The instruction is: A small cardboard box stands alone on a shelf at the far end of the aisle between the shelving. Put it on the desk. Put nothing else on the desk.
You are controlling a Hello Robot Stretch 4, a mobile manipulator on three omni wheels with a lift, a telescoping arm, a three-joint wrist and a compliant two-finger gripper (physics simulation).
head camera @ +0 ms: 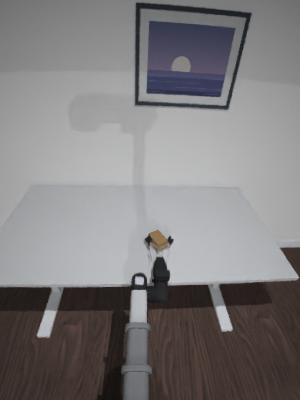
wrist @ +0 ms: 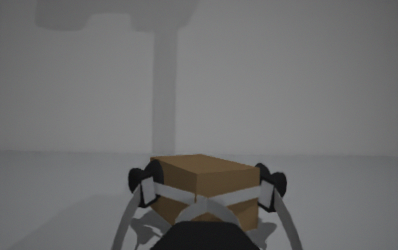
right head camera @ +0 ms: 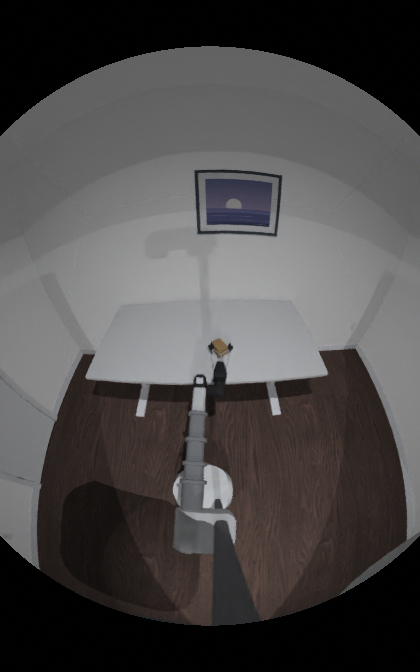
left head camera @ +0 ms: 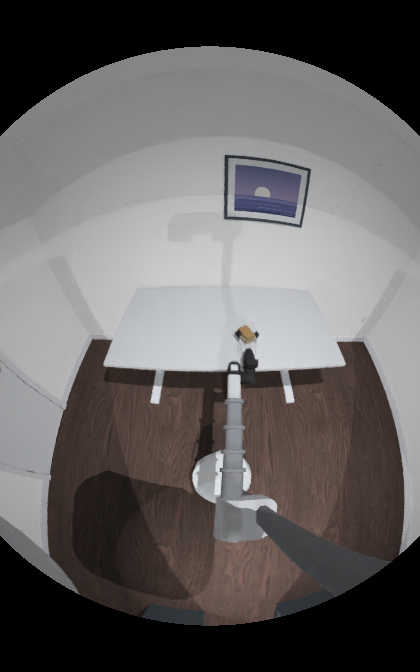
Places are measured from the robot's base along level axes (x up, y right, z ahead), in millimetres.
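Where they show: gripper, between the fingertips: (head camera: pixel 159 236).
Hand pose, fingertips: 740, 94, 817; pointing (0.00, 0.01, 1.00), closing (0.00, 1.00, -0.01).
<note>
After its pixels a point has its place, as x, y, z.
The small brown cardboard box (head camera: pixel 158 237) {758, 88, 794} (left head camera: pixel 245 331) (right head camera: pixel 219 344) (wrist: pixel 205 164) {759, 92, 782} is held over the right-centre part of the white desk (head camera: pixel 75 225) {692, -371, 925} (left head camera: pixel 165 330) (right head camera: pixel 145 345) (wrist: pixel 345 200) {692, 284, 899}. My gripper (head camera: pixel 159 240) {740, 94, 817} (left head camera: pixel 247 334) (right head camera: pixel 220 347) (wrist: pixel 206 176) {740, 94, 817} is shut on the box, with one black fingertip pressed on each side. The box is turned, so a vertical edge faces the wrist camera. Its underside is very low, at or just above the desk top. The finger shadows lie close beneath it. Contact between box and desk cannot be told for sure.
The telescoping arm (head camera: pixel 136 345) {844, -2, 298} (left head camera: pixel 233 430) (right head camera: pixel 195 440) reaches across the desk's front edge. A white wall with a framed sunset picture (head camera: pixel 200 45) {1548, 265, 1352} (left head camera: pixel 267 190) (right head camera: pixel 238 202) stands behind the desk. Desk legs (head camera: pixel 50 312) (head camera: pixel 220 307) stand on the dark wood floor.
</note>
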